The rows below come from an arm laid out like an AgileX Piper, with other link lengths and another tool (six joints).
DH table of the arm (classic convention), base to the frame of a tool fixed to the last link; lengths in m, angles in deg. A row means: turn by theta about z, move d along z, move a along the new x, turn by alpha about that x. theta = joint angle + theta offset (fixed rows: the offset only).
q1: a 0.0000  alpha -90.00  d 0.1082  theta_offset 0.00
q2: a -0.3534  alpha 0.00  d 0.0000  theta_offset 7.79
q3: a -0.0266  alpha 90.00  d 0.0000  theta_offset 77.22
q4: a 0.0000  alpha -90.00  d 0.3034  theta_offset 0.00
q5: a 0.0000  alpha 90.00  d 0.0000  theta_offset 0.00
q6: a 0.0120  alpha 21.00  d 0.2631  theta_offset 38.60
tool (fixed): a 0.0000  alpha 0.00  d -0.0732  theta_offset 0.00
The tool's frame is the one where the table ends.
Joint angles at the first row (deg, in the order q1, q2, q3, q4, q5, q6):
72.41 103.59 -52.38 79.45 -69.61 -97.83
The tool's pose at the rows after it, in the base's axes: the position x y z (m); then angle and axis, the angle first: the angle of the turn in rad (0 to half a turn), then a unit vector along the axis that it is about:
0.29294 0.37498 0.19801 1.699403 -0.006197 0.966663 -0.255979
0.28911 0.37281 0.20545 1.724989 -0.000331 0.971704 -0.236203
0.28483 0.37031 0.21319 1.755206 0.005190 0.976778 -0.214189
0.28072 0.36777 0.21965 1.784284 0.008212 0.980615 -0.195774
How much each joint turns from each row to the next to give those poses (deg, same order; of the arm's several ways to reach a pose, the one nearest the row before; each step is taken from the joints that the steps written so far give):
0.24 -1.54 0.11 1.25 1.23 -0.37
0.10 -1.97 0.12 1.48 1.71 -0.54
0.05 -2.15 0.11 1.72 1.99 -0.67
0.02 -1.93 0.10 1.74 1.82 -0.89

